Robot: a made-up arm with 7 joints.
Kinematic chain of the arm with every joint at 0, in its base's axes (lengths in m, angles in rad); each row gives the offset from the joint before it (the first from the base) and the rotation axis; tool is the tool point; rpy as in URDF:
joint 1: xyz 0 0 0.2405 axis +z
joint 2: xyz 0 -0.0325 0.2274 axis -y
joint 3: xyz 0 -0.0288 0.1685 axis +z
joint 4: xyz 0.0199 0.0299 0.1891 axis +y
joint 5: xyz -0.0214 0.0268 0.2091 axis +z
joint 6: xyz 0 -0.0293 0.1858 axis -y
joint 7: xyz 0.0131 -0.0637 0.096 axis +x
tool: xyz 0 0 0 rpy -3.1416 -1.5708 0
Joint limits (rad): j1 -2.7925..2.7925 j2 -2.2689..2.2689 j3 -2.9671..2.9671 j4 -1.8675..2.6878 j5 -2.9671..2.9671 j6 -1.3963..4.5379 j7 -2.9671..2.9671
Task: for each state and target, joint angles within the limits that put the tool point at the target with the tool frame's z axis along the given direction. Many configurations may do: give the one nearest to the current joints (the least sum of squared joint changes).
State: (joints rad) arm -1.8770 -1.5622 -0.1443 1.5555 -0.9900 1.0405 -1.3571
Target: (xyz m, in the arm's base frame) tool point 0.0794 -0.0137 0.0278 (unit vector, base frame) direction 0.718 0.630 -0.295
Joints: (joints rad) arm -2.2738 -2.0972 0.1060 2.3456 -0.9980 1.6452 -1.3571
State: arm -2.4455 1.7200 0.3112 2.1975 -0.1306 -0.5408 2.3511
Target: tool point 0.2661 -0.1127 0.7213 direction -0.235 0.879 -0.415
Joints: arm -2.7925 1.8118 0.9043 2.1086 -0.6576 -1.1340 2.3511
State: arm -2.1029 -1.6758 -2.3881 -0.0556 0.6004 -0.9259 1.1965
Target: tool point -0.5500 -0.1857 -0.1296 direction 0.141 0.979 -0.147
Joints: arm -2.7906 -2.2689 -2.0150 -0.3893 1.0173 -0.4960 1.1965
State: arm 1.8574 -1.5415 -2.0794 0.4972 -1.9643 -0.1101 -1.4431
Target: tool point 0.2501 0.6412 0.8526 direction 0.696 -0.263 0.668
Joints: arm 2.0777 -0.7719 -1.6757 1.3389 -1.5092 0.6106 -1.4431
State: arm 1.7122 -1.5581 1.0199 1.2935 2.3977 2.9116 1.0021
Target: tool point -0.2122 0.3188 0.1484 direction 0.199 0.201 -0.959
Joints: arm 1.8322 -1.5932 0.5833 1.3223 1.5761 2.3895 1.0021
